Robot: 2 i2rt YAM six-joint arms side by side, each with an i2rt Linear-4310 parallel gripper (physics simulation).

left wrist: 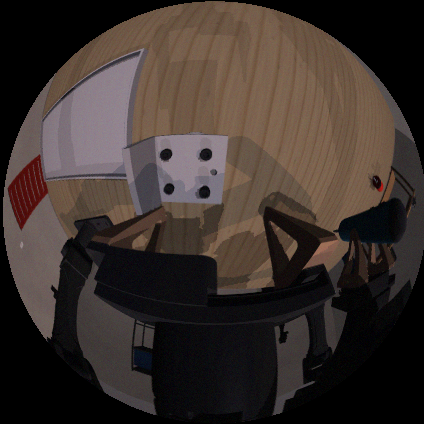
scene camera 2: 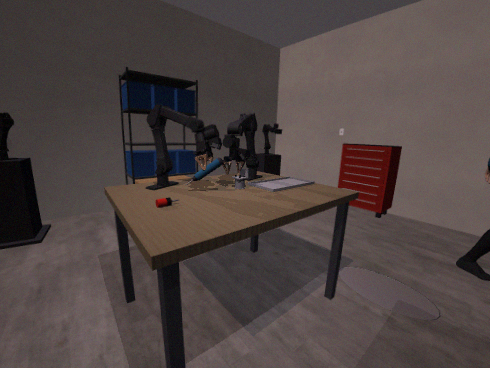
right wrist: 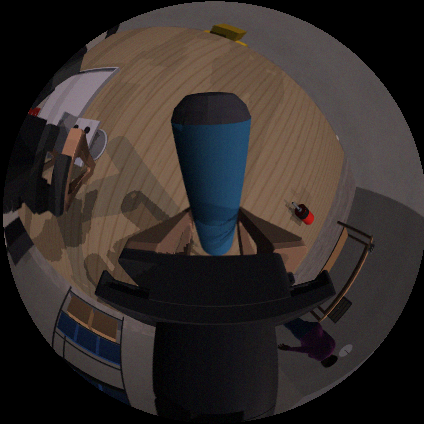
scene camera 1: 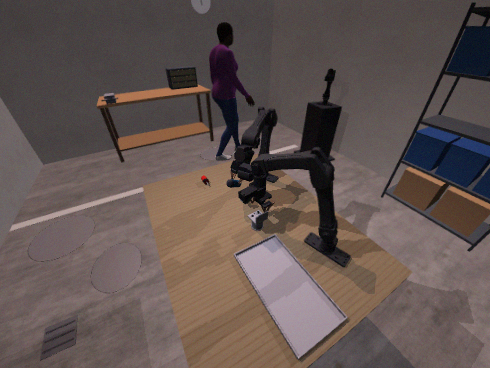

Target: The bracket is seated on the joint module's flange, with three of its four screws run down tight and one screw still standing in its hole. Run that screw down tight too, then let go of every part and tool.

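Frame: origin at the left arm's base, x ahead, y left, z up, level; millimetres.
Seen in the pictures: left gripper, fingertip midpoint: (left wrist: 214, 211) (scene camera 2: 233, 173) (right wrist: 72, 162) (scene camera 1: 259, 208); right gripper, fingertip midpoint: (left wrist: 361, 226) (scene camera 2: 206, 170) (right wrist: 214, 211); left arm's base, origin of the base link: (left wrist: 93, 227) (scene camera 2: 252, 178) (scene camera 1: 326, 249); right arm's base, origin of the base link: (scene camera 2: 163, 186).
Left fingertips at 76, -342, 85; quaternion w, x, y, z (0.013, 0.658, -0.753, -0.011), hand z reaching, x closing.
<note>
Pixels of each thing's top centre, then the offset from my left fingertips to it, as dx, dy, dz. Level surfaces: height alone.
- grey joint module, middle of its top: (right wrist: 77, 139) (scene camera 1: 257, 217) (scene camera 2: 240, 177) +36, +21, -21
- upper right screw, middle of its top: (left wrist: 205, 154) +50, +1, -13
- lower right screw, middle of its top: (left wrist: 204, 193) +15, +7, -8
- small red-and-black tool, middle of its top: (right wrist: 306, 213) (left wrist: 379, 184) (scene camera 2: 168, 197) (scene camera 1: 205, 179) -8, -455, -51
- table, its level: dz -85
- shallow light tray, middle of its top: (left wrist: 60, 134) (scene camera 1: 284, 282) (scene camera 2: 282, 181) +190, +296, -69
The white angled bracket (scene camera 1: 256, 215) (left wrist: 190, 172) (right wrist: 95, 125) sits on the grey joint module (scene camera 1: 256, 226) (scene camera 2: 240, 185). In the left wrist view, dark screw heads show near the corners of its flat face, among them an upper right screw (left wrist: 205, 154) and a lower right screw (left wrist: 204, 192); I cannot tell which stands higher. My left gripper (left wrist: 214, 211) (scene camera 1: 267, 204) is open and empty, its fingers apart beside and above the bracket. My right gripper (right wrist: 214, 211) (scene camera 2: 204, 162) is shut on the blue screwdriver (right wrist: 212, 165) (scene camera 2: 207, 170) (left wrist: 372, 225) and holds it tilted above the table.
A small red-and-black tool (scene camera 1: 204, 178) (scene camera 2: 163, 202) (right wrist: 305, 215) lies on the table (scene camera 1: 180, 240), away from the bracket. A shallow light tray (scene camera 1: 292, 295) (left wrist: 90, 125) lies on the bracket's other side. The two arms stand close together.
</note>
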